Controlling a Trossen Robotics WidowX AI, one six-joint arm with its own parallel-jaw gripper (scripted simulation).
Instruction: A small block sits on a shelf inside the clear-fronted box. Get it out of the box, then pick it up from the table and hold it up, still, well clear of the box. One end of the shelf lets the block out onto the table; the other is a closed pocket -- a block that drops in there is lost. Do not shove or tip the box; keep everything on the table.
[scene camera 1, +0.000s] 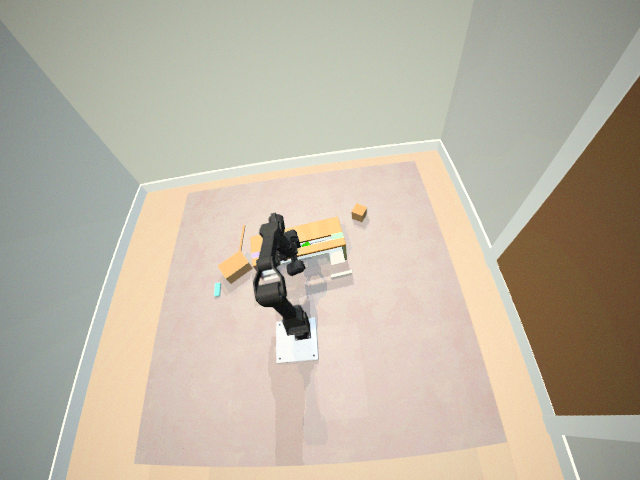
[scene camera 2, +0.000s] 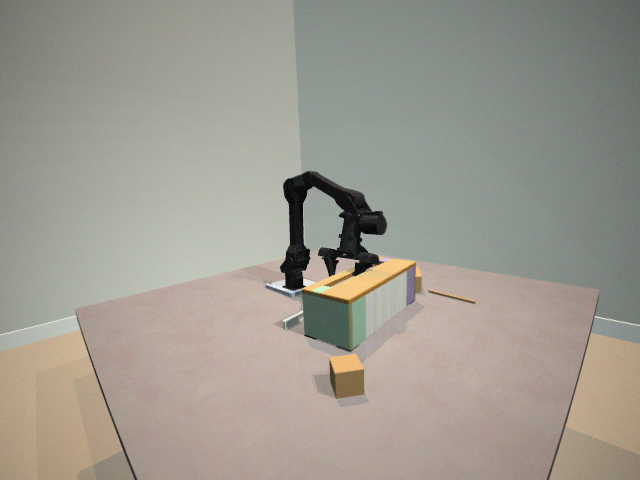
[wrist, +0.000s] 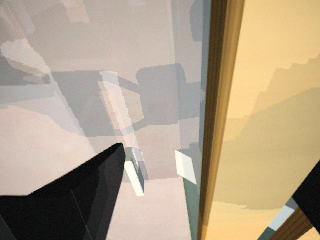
Labels:
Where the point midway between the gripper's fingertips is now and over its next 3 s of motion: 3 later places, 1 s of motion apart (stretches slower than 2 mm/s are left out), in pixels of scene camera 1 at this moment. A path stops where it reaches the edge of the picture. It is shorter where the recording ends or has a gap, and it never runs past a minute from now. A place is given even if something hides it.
My gripper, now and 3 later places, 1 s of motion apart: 302, 259; 307, 258; 311, 258; 316, 256

